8 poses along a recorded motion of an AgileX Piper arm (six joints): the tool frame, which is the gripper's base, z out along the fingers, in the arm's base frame.
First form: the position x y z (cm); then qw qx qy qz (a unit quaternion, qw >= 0).
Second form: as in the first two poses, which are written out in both.
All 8 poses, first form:
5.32 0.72 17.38 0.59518 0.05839 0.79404 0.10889
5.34 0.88 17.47 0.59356 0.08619 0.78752 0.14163
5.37 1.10 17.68 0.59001 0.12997 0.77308 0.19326
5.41 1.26 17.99 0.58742 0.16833 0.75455 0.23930
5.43 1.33 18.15 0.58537 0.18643 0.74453 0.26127
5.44 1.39 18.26 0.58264 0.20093 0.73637 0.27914
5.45 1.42 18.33 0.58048 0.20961 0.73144 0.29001
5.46 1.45 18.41 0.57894 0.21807 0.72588 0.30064
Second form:
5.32 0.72 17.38 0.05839 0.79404 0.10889 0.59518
5.34 0.88 17.47 0.08619 0.78752 0.14163 0.59356
5.37 1.10 17.68 0.12997 0.77308 0.19326 0.59001
5.41 1.26 17.99 0.16833 0.75455 0.23930 0.58742
5.43 1.33 18.15 0.18643 0.74453 0.26127 0.58537
5.44 1.39 18.26 0.20093 0.73637 0.27914 0.58264
5.45 1.42 18.33 0.20961 0.73144 0.29001 0.58048
5.46 1.45 18.41 0.21807 0.72588 0.30064 0.57894

